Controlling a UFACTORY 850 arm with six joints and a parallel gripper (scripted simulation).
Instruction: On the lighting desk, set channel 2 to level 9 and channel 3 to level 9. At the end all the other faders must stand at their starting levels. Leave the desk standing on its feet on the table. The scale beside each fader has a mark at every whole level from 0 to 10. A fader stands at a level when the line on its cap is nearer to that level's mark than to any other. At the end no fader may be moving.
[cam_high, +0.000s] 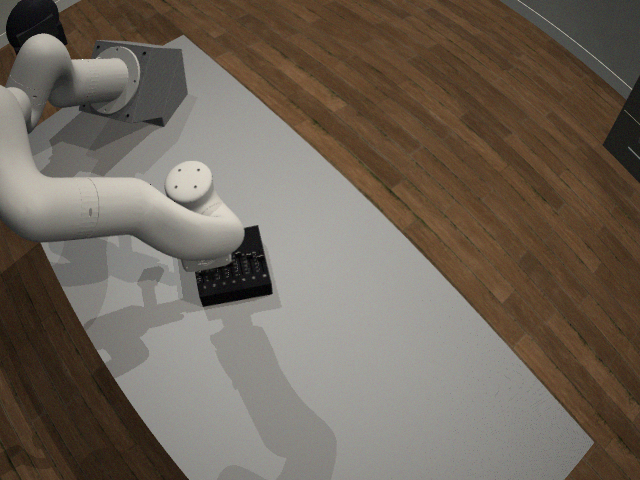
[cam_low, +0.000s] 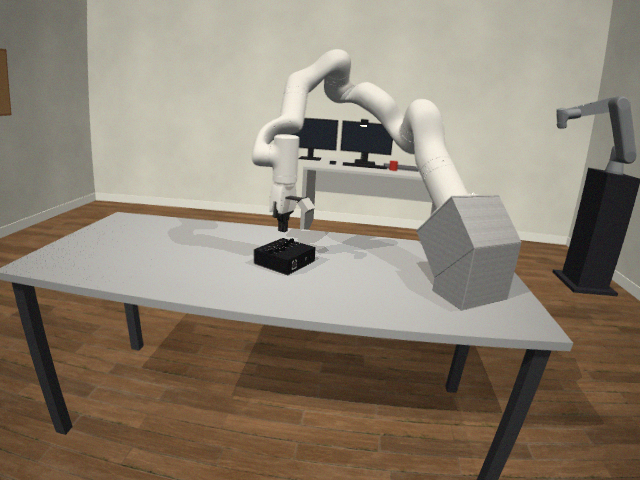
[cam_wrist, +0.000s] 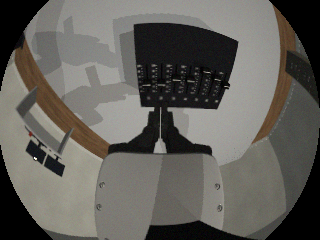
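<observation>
Now: hand 50 mm above the fader cap, 20 mm past it and 10 mm to the right of it.
</observation>
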